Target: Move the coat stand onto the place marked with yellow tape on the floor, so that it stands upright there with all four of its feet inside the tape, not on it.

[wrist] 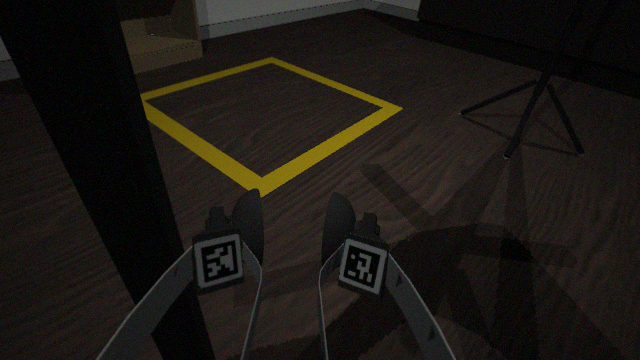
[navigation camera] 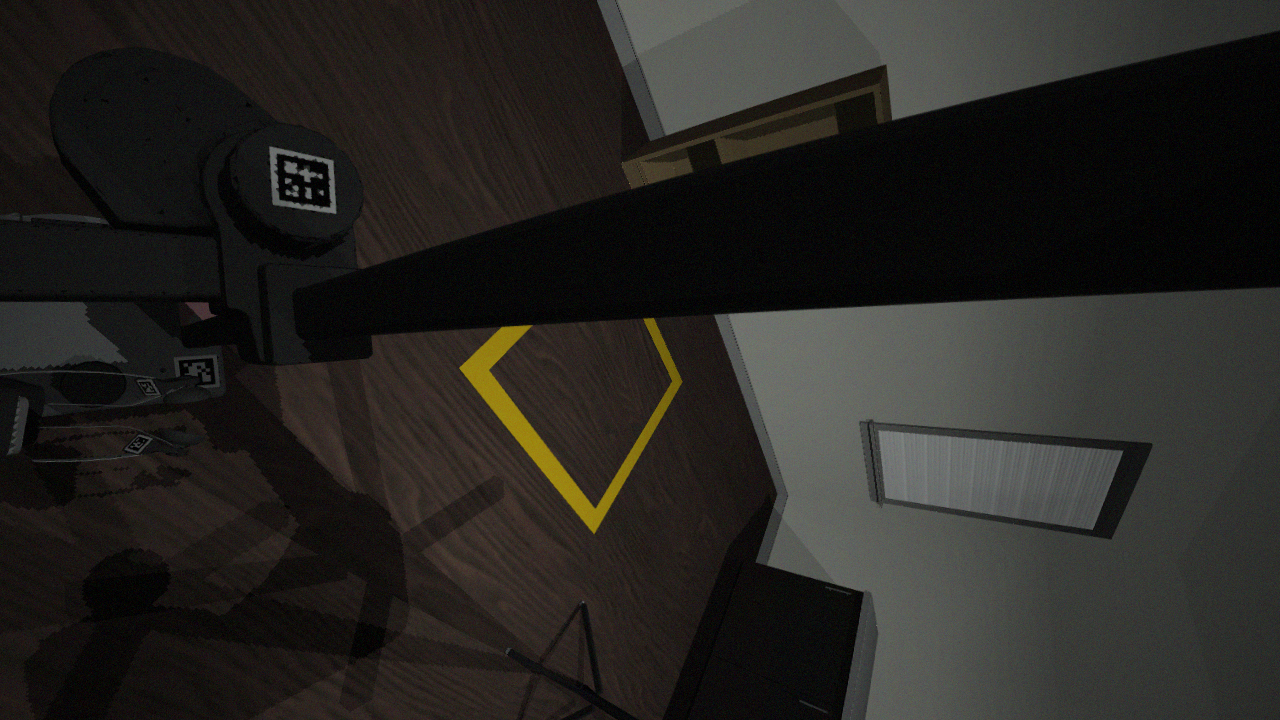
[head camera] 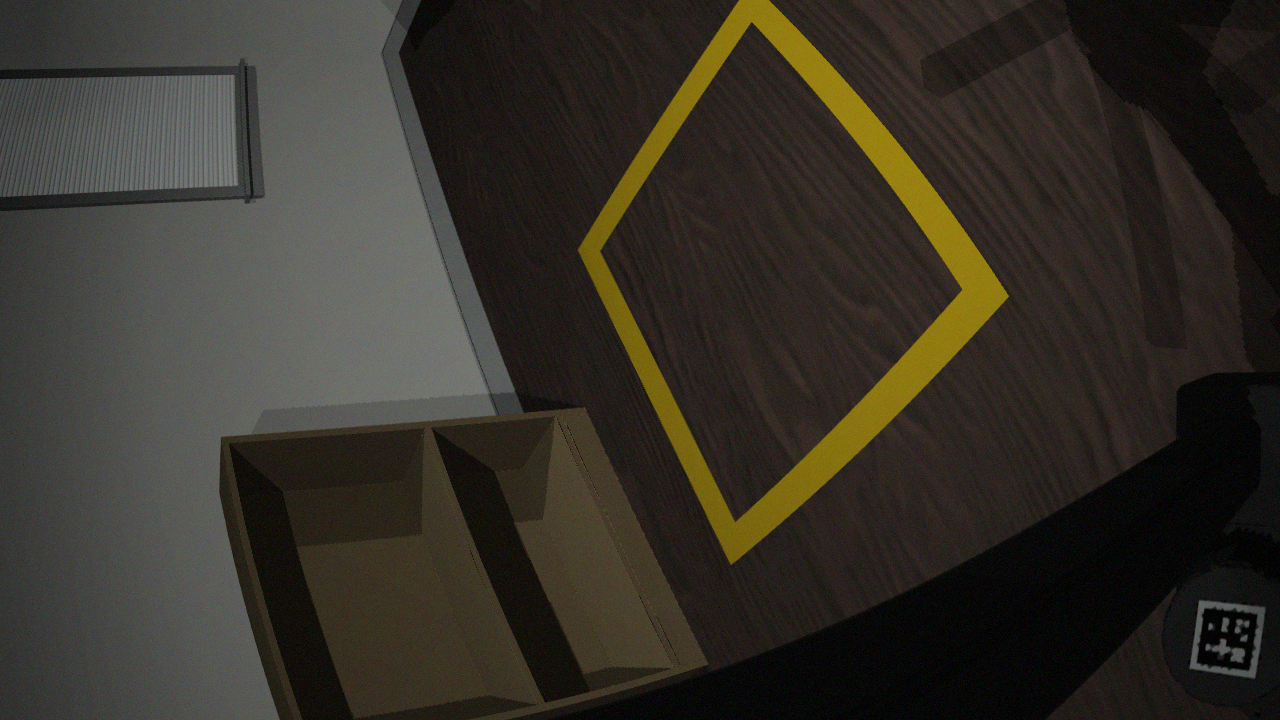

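Pixels of known places: gripper, between the fingertips: (navigation camera: 204, 415); robot's base, origin of its link: (navigation camera: 95, 378).
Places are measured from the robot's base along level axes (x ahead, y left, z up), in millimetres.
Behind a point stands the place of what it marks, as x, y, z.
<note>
The coat stand (navigation camera: 559, 677) {1158, 931, 157} (wrist: 527, 112) is thin and dark; in the wrist view it stands upright at the right, outside the tape, with three feet showing on the floor. In the navigation view part of it shows at the bottom. The yellow tape square (head camera: 984, 291) {67, 806, 1} (navigation camera: 535, 443) {360, 1031, 1} (wrist: 392, 108) lies on the dark wood floor; no coat stand foot shows inside it. My gripper (navigation camera: 189, 414) {30, 88, 582} (wrist: 294, 216) {30, 88, 582} is open, with nothing between its fingertips. It is apart from the coat stand, which is farther off to the right in the wrist view. The stand's fourth foot does not show.
A wooden shelf box (head camera: 631, 537) {-473, 1849, 42} (navigation camera: 760, 116) {-820, 1643, 650} (wrist: 170, 57) stands by the wall close to the tape. A dark cabinet (navigation camera: 787, 626) {1661, 2283, 517} (wrist: 475, 25) stands behind the coat stand. A thick black bar (head camera: 895, 644) (navigation camera: 805, 205) (wrist: 100, 150) crosses the views. Dark shadows fall on the floor.
</note>
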